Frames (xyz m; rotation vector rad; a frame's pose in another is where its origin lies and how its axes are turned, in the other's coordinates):
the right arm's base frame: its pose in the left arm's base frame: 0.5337 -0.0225 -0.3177 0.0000 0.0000 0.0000
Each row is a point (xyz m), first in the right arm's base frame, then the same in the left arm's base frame.
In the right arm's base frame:
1: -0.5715 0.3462 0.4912
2: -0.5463 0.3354 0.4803
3: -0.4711 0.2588 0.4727
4: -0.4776 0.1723 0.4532
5: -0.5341 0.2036 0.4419
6: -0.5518 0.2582 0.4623
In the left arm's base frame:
1: -0.0378 0.3237 0.1735
2: -0.0126 0.3129 0.1626
3: 0.0626 0.2363 0.1550
4: 0.0561 0.1498 0.1355
5: -0.0004 0.1811 0.1242
6: -0.0181 0.2357 0.1446

